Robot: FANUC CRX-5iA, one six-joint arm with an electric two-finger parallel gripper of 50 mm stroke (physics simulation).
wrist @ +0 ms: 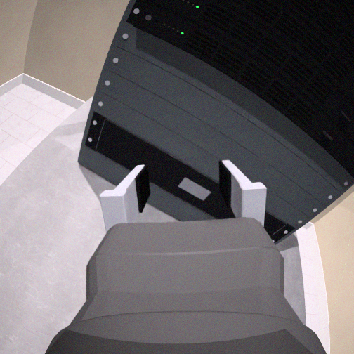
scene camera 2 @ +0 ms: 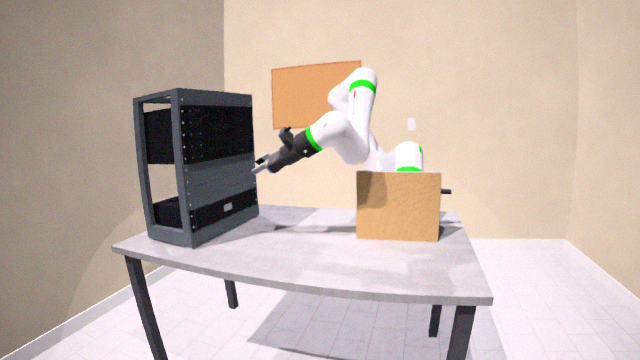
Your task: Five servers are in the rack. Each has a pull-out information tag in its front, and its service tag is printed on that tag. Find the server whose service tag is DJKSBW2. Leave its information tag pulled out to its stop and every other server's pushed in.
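Places are measured from the arm's base along level axes (x left, y ahead, z down), in metres.
Where they show: gripper, fingertip midpoint: [scene camera 2: 255,167]; arm's base, link origin: [scene camera 2: 408,193].
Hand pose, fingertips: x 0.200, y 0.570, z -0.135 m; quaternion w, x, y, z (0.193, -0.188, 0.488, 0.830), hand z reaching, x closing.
Each offset is from my fingertips to the top centre of the thing. "spot": to the spot under its first point. Level surfaces: height alone.
The rack [scene camera 2: 178,150] [wrist: 107,167] stands at the table's left end. A block of black servers @[spot: dx -0.066, dy +0.190, dz -0.142 m] [scene camera 2: 220,132] [wrist: 260,65] with small green lights fills its upper part. A lower black unit [scene camera 2: 210,215] [wrist: 160,167] bears a light grey plate @[spot: dx -0.099, dy +0.201, dz +0.188 m] [scene camera 2: 228,206] [wrist: 194,188] without readable print. Small faint marks [wrist: 327,135] show near the upper servers' right end in the wrist view; whether they are information tags I cannot tell. No service tag is readable. My gripper [scene camera 2: 256,166] [wrist: 183,177] is open and empty, in front of the rack at the height of the grey panels.
Plain grey panels [scene camera 2: 217,177] [wrist: 200,125] fill the rack front between the upper servers and the lower unit. A tan box-like block [scene camera 2: 398,206] stands on the table @[dz +0.302 m] [scene camera 2: 310,260] [wrist: 40,250] before the arm's base. An orange board [scene camera 2: 300,95] hangs on the wall behind.
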